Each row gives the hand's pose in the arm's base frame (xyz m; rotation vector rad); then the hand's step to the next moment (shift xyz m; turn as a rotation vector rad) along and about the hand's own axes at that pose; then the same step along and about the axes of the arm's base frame.
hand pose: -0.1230 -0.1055 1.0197 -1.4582 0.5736 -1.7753
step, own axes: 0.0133 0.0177 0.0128 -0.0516 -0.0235 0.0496
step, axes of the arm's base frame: 0.0162 -0.0197 -0.0017 0.0447 0.0606 -0.0024
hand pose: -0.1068 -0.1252 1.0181 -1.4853 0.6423 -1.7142
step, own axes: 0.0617 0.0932 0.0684 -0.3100 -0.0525 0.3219
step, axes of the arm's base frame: 0.0854 -0.0966 -0.0233 0.3115 0.3149 -0.0790
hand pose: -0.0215 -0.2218 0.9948 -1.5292 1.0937 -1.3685
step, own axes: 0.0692 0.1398 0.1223 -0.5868 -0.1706 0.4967
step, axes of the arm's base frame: 0.1118 -0.1078 -0.1232 0.4842 0.6170 -0.0707
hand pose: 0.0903 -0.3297 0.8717 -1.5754 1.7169 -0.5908
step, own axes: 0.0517 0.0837 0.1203 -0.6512 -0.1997 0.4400
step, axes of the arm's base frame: 0.0375 -0.0220 -0.1492 0.4596 0.6681 0.0000
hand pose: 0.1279 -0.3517 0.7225 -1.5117 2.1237 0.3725
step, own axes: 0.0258 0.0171 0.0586 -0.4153 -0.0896 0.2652
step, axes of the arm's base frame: -0.0085 0.0142 -0.0642 0.2540 0.4315 0.0104
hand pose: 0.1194 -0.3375 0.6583 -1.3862 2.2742 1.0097
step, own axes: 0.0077 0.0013 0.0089 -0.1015 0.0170 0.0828
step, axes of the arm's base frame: -0.0059 0.0015 -0.0102 0.0266 0.1293 0.0058
